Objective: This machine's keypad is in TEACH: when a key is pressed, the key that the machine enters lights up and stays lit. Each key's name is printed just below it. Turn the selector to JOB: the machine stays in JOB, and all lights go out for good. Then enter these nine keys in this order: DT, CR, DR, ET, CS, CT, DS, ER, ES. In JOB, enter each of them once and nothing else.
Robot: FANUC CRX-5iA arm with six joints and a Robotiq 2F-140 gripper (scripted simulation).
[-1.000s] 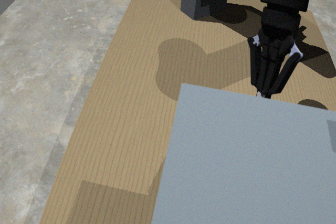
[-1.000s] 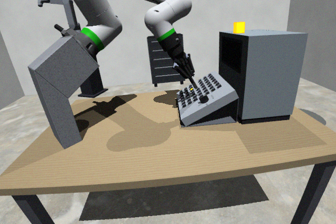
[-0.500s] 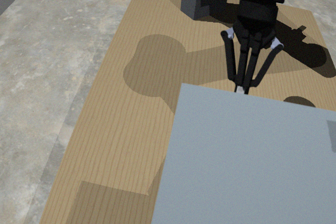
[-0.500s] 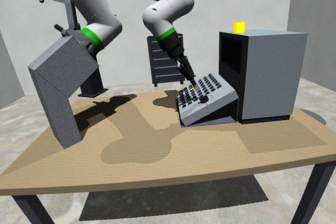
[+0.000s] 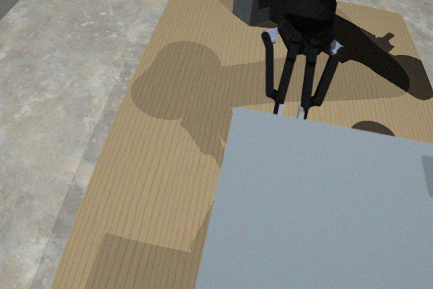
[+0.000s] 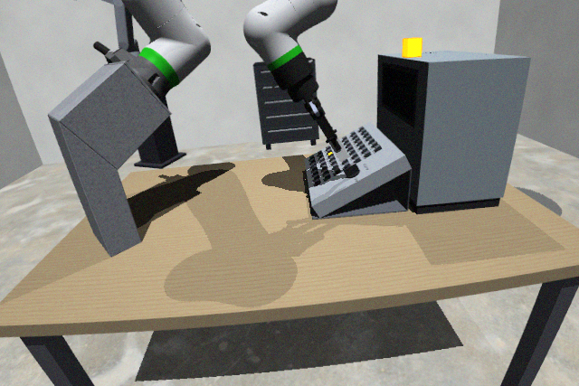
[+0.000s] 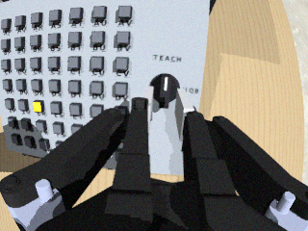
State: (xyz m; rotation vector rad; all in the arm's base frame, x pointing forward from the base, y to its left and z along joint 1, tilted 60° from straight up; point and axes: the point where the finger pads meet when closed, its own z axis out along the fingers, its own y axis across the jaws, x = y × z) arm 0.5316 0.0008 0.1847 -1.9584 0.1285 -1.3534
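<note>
My gripper is now 40 mm short of the black selector knob, 10 mm to the right of it and 70 mm above it. The rest, counted from my hand: sloped keypad (10 mm ahead, 120 mm to the left, 110 mm below).
</note>
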